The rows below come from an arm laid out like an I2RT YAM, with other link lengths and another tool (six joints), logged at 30 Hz.
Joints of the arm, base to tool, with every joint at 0 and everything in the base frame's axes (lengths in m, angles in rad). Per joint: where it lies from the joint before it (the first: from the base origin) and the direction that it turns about. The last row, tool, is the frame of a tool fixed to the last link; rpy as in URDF.
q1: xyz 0 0 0.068 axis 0 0 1
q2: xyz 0.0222 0.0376 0.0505 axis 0 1 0
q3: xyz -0.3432 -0.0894 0 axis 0 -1 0
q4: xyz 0.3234 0.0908 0.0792 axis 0 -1 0
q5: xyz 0.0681 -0.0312 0.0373 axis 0 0 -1
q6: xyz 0.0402 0 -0.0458 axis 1 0 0
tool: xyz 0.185 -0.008 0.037 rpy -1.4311 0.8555 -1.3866
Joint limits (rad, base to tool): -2.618..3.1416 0..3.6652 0..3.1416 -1.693..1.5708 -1.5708..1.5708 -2.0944..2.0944
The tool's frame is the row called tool.
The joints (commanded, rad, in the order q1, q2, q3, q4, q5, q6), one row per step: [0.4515 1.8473 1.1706 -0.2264 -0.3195 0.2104]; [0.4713 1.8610 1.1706 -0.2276 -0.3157 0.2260]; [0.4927 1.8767 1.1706 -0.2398 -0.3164 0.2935]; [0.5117 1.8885 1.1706 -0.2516 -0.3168 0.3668]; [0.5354 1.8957 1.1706 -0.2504 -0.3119 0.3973]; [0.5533 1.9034 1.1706 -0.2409 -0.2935 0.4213]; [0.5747 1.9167 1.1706 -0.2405 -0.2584 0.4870]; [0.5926 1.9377 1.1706 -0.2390 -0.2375 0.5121]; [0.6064 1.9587 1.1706 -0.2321 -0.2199 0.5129]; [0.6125 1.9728 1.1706 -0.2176 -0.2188 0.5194]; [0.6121 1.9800 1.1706 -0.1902 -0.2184 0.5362]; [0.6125 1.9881 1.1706 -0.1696 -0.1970 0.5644]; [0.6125 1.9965 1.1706 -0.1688 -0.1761 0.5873]
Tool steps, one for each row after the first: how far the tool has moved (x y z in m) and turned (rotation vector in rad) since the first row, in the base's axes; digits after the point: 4 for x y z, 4 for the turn. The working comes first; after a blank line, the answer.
Tool pose at each row, in the base's axes (x y z in m, rotation vector in rad; the steps are taken from these numbers as rounded here): [0.5261 0.3260 0.0988 -1.1844 2.0096 0.4381]; [0.5197 0.3349 0.0900 -1.1925 2.0255 0.4516]; [0.5101 0.3424 0.0771 -1.1528 2.0871 0.4902]; [0.5011 0.3482 0.0666 -1.1016 2.1499 0.5258]; [0.4934 0.3581 0.0618 -1.0957 2.1666 0.5402]; [0.4910 0.3638 0.0578 -1.0851 2.1768 0.5324]; [0.4876 0.3655 0.0477 -1.0313 2.2290 0.5168]; [0.4829 0.3690 0.0346 -1.0233 2.2597 0.5036]; [0.4800 0.3723 0.0231 -1.0376 2.2707 0.4857]; [0.4796 0.3760 0.0172 -1.0370 2.2719 0.4886]; [0.4845 0.3786 0.0174 -1.0120 2.2625 0.4949]; [0.4907 0.3763 0.0153 -0.9710 2.2690 0.4776]; [0.4929 0.3714 0.0097 -0.9404 2.2913 0.4565]

[-0.0064 0.0089 -0.0088 -0.0033 0.0204 0.0058]; [-0.0160 0.0164 -0.0217 0.0089 0.0817 -0.0237]; [-0.0250 0.0222 -0.0322 0.0228 0.1418 -0.0612]; [-0.0327 0.0321 -0.0370 0.0253 0.1614 -0.0643]; [-0.0351 0.0378 -0.0410 0.0214 0.1644 -0.0761]; [-0.0385 0.0395 -0.0511 0.0132 0.1927 -0.1279]; [-0.0432 0.0430 -0.0642 -0.0044 0.2105 -0.1435]; [-0.0461 0.0463 -0.0757 -0.0250 0.2127 -0.1419]; [-0.0465 0.0500 -0.0816 -0.0238 0.2150 -0.1416]; [-0.0416 0.0526 -0.0814 -0.0054 0.2075 -0.1544]; [-0.0354 0.0503 -0.0835 0.0002 0.2007 -0.1884]; [-0.0332 0.0454 -0.0891 -0.0083 0.2065 -0.2198]
